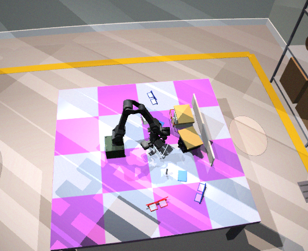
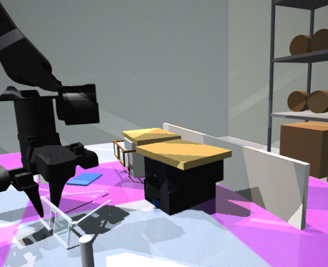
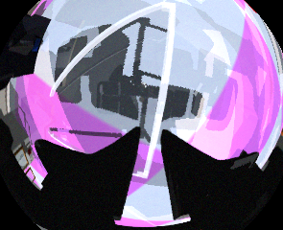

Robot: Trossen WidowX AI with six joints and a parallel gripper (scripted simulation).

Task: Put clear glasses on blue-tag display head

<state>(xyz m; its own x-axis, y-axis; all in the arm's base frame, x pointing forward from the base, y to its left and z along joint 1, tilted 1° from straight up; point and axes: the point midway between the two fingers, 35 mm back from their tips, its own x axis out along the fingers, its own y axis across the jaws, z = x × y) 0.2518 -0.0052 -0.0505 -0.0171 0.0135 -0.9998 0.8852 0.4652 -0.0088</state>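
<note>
The grey peg lies 7 cm ahead of my gripper tip, 21 cm to the right of it and 1 cm above it. The rest, counted from my gripper tip: white cube (4 cm behind, 25 cm to the left, 1 cm above); then black display head (23 cm ahead, 4 cm above); then white display head (22 cm ahead, 22 cm to the left, 4 cm above).
</note>
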